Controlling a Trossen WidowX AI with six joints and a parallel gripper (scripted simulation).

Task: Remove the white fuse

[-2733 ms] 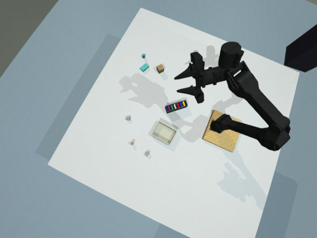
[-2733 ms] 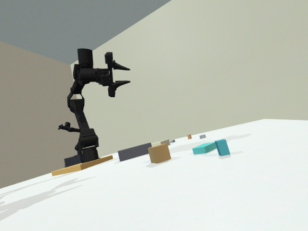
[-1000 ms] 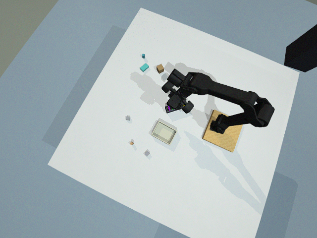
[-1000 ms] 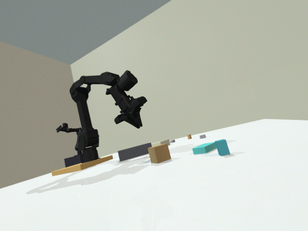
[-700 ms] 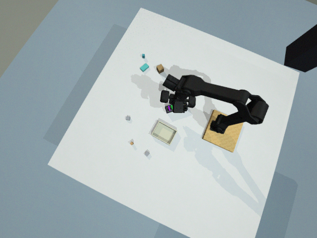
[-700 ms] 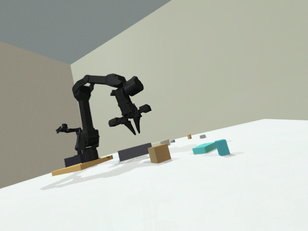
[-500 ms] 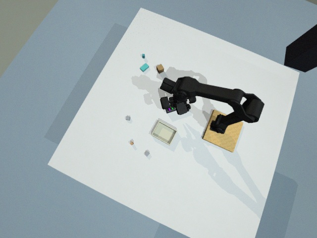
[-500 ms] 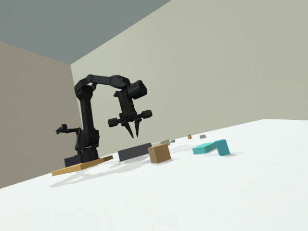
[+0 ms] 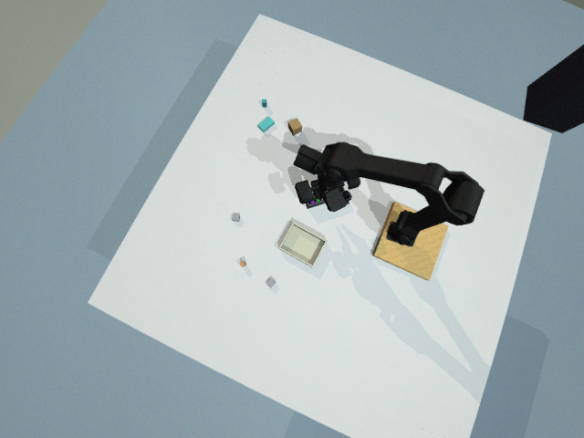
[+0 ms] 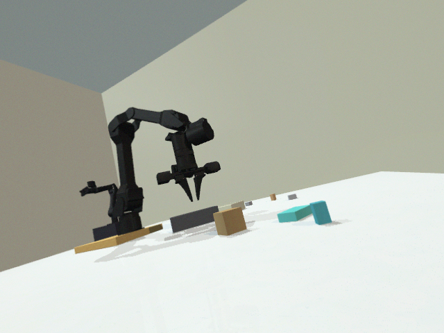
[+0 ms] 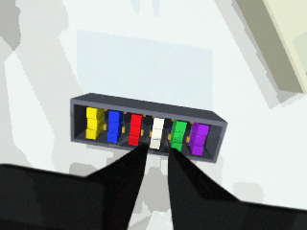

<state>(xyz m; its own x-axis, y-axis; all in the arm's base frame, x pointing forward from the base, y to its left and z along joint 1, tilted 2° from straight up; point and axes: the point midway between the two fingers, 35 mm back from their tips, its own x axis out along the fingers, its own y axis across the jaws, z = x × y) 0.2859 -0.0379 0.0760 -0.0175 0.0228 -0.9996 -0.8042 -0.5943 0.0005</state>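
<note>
Right now my gripper tip is 40 mm above the white fuse. From my gripper tip the other things lie so: teal block 280 mm ahead, 210 mm to the right, 60 mm below; brown cube 170 mm ahead, 230 mm to the right, 50 mm below; cream tray 10 mm ahead, 180 mm to the left, 70 mm below.
</note>
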